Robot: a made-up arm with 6 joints. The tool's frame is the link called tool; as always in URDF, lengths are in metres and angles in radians. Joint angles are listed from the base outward.
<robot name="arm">
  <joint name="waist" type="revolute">
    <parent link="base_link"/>
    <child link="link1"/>
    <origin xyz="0.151 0.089 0.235" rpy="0 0 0"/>
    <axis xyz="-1 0 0"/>
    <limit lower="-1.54" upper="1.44"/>
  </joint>
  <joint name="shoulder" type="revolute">
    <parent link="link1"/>
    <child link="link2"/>
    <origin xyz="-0.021 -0.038 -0.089" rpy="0 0 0"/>
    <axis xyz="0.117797 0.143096 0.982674"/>
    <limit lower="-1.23" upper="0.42"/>
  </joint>
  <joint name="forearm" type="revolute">
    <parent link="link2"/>
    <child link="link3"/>
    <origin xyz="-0.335 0.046 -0.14" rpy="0 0 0"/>
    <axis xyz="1 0 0"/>
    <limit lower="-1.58" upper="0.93"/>
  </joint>
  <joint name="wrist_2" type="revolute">
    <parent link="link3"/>
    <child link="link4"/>
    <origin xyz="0.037 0.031 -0.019" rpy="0 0 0"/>
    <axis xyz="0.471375 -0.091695 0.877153"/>
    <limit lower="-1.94" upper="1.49"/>
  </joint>
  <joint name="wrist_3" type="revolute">
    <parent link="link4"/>
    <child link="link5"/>
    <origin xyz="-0.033 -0.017 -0.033" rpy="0 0 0"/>
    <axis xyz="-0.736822 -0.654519 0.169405"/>
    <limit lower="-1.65" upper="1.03"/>
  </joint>
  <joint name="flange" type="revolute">
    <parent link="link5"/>
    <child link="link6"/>
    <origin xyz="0.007 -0.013 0.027" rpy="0 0 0"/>
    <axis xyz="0 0 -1"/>
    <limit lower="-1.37" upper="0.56"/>
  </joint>
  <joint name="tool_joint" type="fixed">
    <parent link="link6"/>
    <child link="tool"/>
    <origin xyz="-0.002 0.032 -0.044" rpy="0 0 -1.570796"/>
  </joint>
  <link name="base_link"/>
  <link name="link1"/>
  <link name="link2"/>
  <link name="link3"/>
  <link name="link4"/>
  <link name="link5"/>
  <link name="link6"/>
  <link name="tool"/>
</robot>
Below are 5 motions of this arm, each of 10 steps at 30 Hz.
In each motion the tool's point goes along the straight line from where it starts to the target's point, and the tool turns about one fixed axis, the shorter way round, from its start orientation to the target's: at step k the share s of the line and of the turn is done. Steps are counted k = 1, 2, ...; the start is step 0. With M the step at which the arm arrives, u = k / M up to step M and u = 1 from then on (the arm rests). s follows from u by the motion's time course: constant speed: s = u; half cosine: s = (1 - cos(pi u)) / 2; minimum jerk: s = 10 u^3 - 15 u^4 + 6 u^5.
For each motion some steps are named. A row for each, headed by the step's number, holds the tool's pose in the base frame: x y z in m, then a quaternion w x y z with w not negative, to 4 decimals.
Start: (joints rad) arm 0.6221 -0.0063 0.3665 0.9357 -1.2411 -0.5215
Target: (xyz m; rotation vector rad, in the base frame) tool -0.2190 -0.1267 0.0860 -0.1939 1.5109 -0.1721
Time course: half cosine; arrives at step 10
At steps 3, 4, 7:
3: -0.2045 -0.0553 0.0116 0.7624 -0.0114 0.6343 -0.1274
4: -0.2071 -0.0679 0.0246 0.7557 -0.0249 0.6436 -0.1188
7: -0.2152 -0.1082 0.0667 0.7321 -0.0680 0.6716 -0.0909

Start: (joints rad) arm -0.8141 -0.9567 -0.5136 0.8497 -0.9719 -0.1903
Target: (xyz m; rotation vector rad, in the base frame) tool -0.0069 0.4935 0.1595 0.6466 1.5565 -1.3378
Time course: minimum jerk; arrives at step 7
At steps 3, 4, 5, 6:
3: -0.0125 0.4901 0.1598 0.4834 0.2626 0.6515 -0.5225
4: -0.0102 0.4915 0.1597 0.4799 0.2634 0.6453 -0.5328
5: -0.0082 0.4927 0.1596 0.4769 0.2640 0.6400 -0.5415
6: -0.0071 0.4934 0.1595 0.4752 0.2644 0.6371 -0.5462

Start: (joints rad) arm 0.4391 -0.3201 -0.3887 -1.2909 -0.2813 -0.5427
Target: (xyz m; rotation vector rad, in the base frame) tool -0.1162 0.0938 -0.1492 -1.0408 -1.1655 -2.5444
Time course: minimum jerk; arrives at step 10
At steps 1, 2, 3, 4, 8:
1: -0.1577 0.0606 -0.1154 0.1652 -0.2992 -0.3705 -0.8637
2: -0.1557 0.0623 -0.1171 0.1608 -0.3017 -0.3715 -0.8632
3: -0.1513 0.0658 -0.1207 0.1516 -0.3069 -0.3736 -0.8621
4: -0.1448 0.0710 -0.1260 0.1381 -0.3146 -0.3767 -0.8603
8: -0.1186 0.0919 -0.1472 0.0829 -0.3448 -0.3882 -0.8506

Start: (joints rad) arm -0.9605 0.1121 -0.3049 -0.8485 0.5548 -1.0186
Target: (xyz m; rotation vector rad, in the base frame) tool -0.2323 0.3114 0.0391 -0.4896 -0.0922 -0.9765
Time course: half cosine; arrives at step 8
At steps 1, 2, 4, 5, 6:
1: -0.2369 0.3155 0.0493 0.8658 -0.1177 -0.0328 -0.4853
2: -0.2364 0.3151 0.0481 0.8650 -0.1308 -0.0341 -0.4832
4: -0.2347 0.3135 0.0444 0.8614 -0.1732 -0.0382 -0.4760
5: -0.2338 0.3127 0.0424 0.8588 -0.1961 -0.0404 -0.4717
6: -0.2330 0.3120 0.0406 0.8561 -0.2154 -0.0422 -0.4678

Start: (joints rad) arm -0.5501 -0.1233 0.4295 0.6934 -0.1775 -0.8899
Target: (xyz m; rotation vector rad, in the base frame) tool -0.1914 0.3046 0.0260 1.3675 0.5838 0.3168
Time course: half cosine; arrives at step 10
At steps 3, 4, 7, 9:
3: -0.1923 0.3151 0.0243 0.7730 0.6203 0.1333 0.0000
4: -0.1921 0.3133 0.0246 0.7667 0.6220 0.1569 0.0254
7: -0.1916 0.3073 0.0255 0.7402 0.6223 0.2313 0.1066
9: -0.1914 0.3049 0.0259 0.7267 0.6202 0.2607 0.1392

